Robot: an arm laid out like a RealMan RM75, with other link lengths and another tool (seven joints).
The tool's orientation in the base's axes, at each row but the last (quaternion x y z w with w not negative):
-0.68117 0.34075 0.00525 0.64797
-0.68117 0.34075 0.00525 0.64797
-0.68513 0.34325 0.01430 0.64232
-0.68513 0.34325 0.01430 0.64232
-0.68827 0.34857 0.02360 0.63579
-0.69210 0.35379 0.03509 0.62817
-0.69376 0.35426 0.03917 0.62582
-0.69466 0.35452 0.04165 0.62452
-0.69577 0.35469 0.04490 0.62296
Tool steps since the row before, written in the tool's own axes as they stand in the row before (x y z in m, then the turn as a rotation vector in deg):
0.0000 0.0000 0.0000 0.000 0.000 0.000
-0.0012 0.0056 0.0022 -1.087 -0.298 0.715
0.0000 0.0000 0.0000 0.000 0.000 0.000
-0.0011 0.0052 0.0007 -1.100 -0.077 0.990
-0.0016 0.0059 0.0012 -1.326 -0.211 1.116
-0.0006 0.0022 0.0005 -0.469 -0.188 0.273
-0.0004 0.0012 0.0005 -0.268 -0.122 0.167
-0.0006 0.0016 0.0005 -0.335 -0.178 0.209
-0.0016 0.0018 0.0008 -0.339 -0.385 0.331
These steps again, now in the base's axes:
0.0000 0.0000 0.0000 0.000 0.000 0.000
-0.0026 0.0029 -0.0047 -0.384 1.109 0.635
0.0000 0.0000 0.0000 0.000 0.000 0.000
-0.0031 0.0014 -0.0041 -0.386 1.374 0.401
-0.0037 0.0021 -0.0045 -0.436 1.581 0.599
-0.0014 0.0008 -0.0017 -0.142 0.446 0.333
-0.0008 0.0007 -0.0009 -0.069 0.264 0.200
-0.0011 0.0008 -0.0011 -0.072 0.329 0.272
-0.0019 0.0015 -0.0009 0.085 0.435 0.420

